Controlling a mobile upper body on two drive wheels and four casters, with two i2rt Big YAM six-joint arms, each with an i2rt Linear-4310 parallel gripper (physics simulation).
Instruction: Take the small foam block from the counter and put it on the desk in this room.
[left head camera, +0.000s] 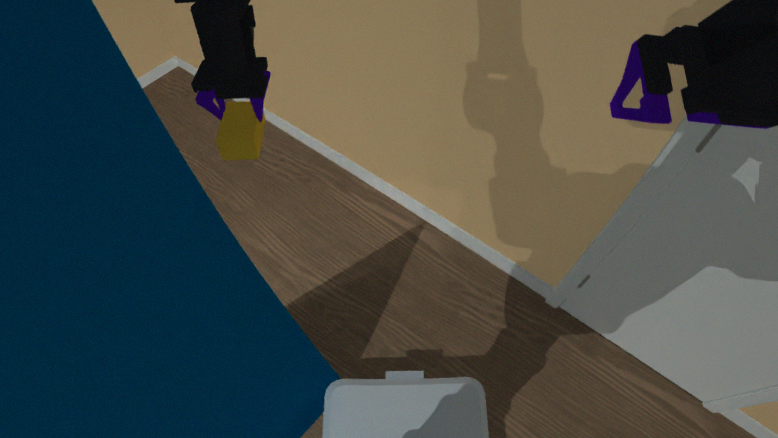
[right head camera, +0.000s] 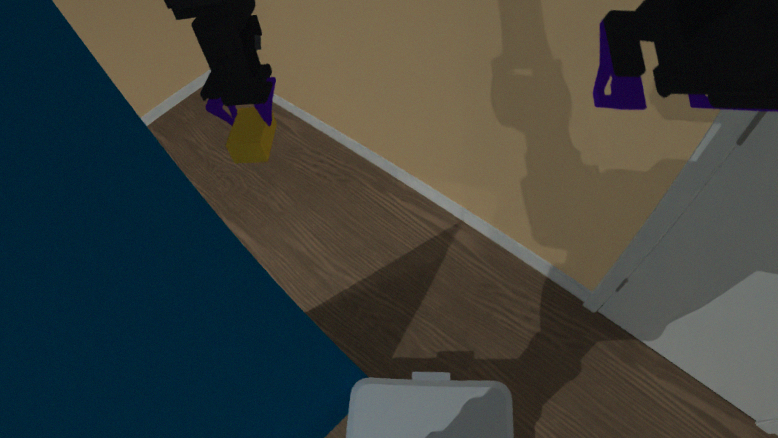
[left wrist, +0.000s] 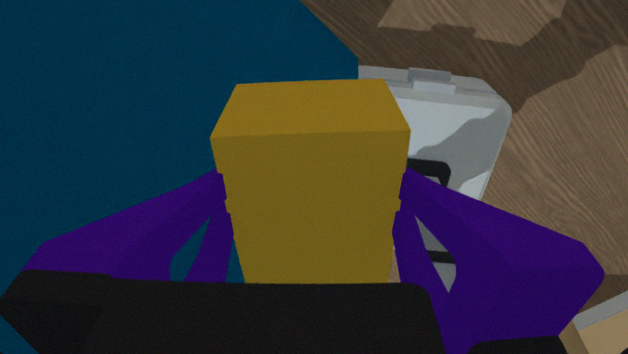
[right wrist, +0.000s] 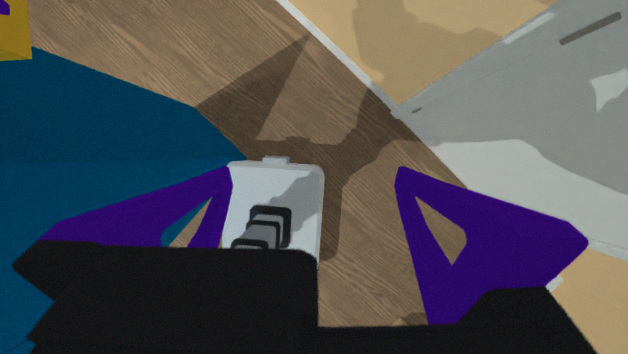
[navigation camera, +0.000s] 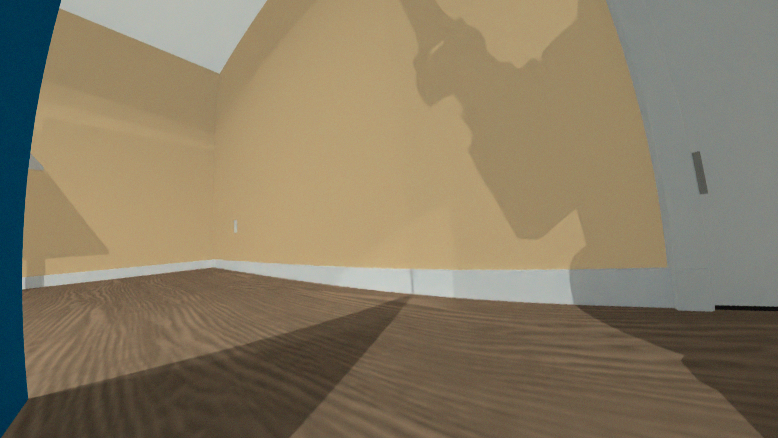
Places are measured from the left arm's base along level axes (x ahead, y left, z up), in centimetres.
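Where they show: left gripper, between the fingertips: (left head camera: 243, 120) (right head camera: 253, 124) (left wrist: 313, 176); right gripper, between the fingertips: (left head camera: 651, 112) (right head camera: 644, 99) (right wrist: 313, 175).
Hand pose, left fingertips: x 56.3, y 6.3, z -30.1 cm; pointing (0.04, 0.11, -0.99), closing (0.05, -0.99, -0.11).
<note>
After its pixels a point has its place.
The small foam block (left head camera: 239, 144) {x 50.1, y 5.1, z -29.7 cm} (right head camera: 249, 147) {x 50.1, y 4.8, z -29.7 cm} (left wrist: 312, 107) {x 59.1, y 6.5, z -30.1 cm} (right wrist: 15, 42) {x 52.0, y 3.0, z -31.1 cm} is yellow. My left gripper (left head camera: 241, 116) {x 56.3, y 6.3, z -30.1 cm} (right head camera: 252, 122) {x 56.3, y 6.3, z -30.1 cm} (left wrist: 313, 176) {x 56.3, y 6.3, z -30.1 cm} is shut on it, with a purple finger on each of two opposite sides, and holds it up in the air. In the right wrist view part of the block shows at the top left corner. My right gripper (left head camera: 678, 116) (right head camera: 668, 104) {x 36.5, y -43.9, z -13.1 cm} (right wrist: 313, 175) {x 36.5, y -43.9, z -13.1 cm} is open and empty, its fingers wide apart, well to the right of the block. I cannot make out a counter or a desk in these views.
A tall dark blue panel (left head camera: 108, 217) {x 26.9, y 7.5, z -15.6 cm} (right head camera: 108, 244) {x 25.2, y 8.9, z -18.1 cm} (left wrist: 125, 100) {x 52.5, y 24.3, z -44.6 cm} (right wrist: 90, 110) {x 45.8, y 16.2, z -55.6 cm} (navigation camera: 16, 217) {x 60.9, y 34.4, z -113.2 cm} stands at the left. A tan wall (left head camera: 370, 97) {x 132.4, y -9.2, z -84.3 cm} (navigation camera: 326, 136) {x 140.2, y 0.1, z -66.6 cm} with a white baseboard (navigation camera: 353, 277) {x 129.8, y -10.2, z -137.1 cm} runs ahead. A grey-white door (left head camera: 680, 233) {x 56.0, y -98.0, z -69.1 cm} (navigation camera: 745, 163) {x 58.4, y -95.1, z -112.0 cm} is at the right. My white base (left head camera: 381, 408) {x 22.4, y -12.9, z -115.2 cm} shows at the bottom.
</note>
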